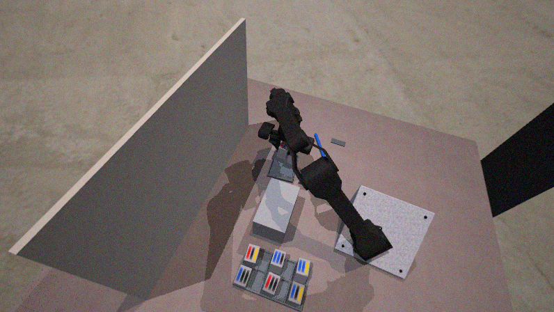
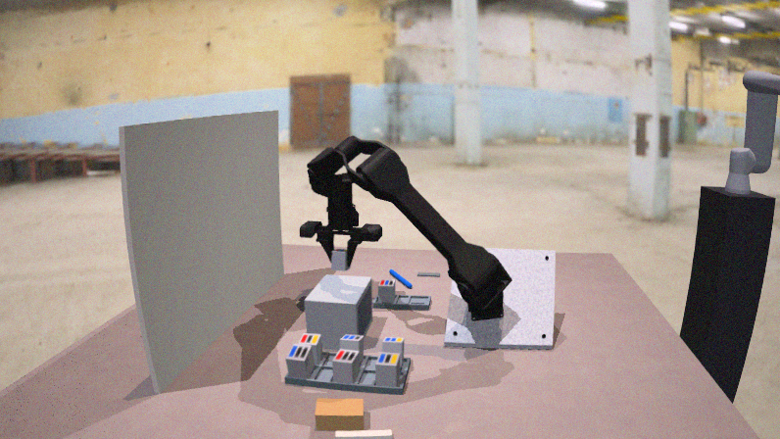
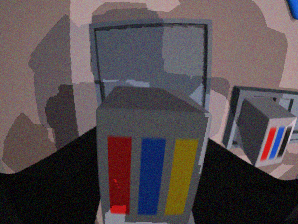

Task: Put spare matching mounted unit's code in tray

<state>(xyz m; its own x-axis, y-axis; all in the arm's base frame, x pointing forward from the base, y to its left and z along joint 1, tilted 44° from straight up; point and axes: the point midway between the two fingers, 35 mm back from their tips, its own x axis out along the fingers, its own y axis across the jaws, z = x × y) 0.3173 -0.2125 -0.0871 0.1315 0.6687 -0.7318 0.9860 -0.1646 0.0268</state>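
Now: the grey tray 10 mm behind my gripper tip, 10 mm to the left of it and 70 mm below it. From my gripper tip the other things lie so: grey spare block 30 mm above; grey mounted unit 30 mm behind, 220 mm to the left, 30 mm below; small grey bar 200 mm behind, 190 mm to the right, 80 mm below.
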